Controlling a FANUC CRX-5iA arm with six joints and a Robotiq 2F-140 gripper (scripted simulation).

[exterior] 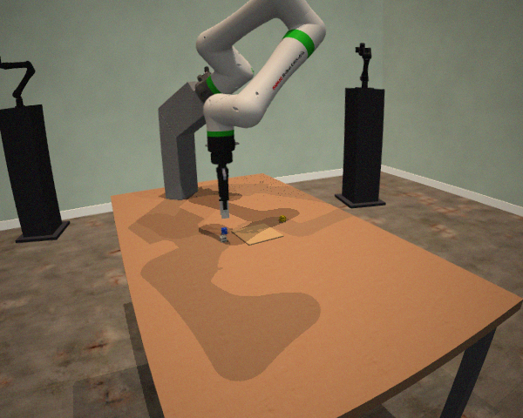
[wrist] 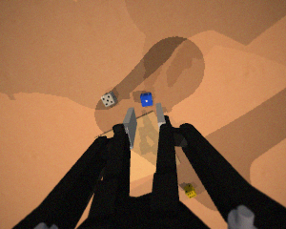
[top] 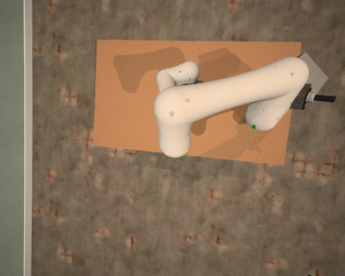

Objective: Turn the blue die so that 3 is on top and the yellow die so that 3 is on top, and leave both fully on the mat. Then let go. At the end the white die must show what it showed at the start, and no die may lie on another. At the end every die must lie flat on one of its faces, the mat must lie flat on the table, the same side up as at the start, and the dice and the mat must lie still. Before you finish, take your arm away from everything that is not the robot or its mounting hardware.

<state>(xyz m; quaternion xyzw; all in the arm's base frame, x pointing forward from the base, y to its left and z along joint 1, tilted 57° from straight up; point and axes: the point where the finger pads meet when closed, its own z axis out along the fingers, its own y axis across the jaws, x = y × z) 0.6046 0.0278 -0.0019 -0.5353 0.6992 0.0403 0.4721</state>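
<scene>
Now: hand 90 mm above the blue die and 10 mm to the left of it. Also, from my hand: yellow die (230 mm to the left, 90 mm below, 70 mm behind); then white die (90 mm below, 70 mm ahead, 20 mm to the right); then tan mat (110 mm to the left, 100 mm below, 30 mm ahead).
</scene>
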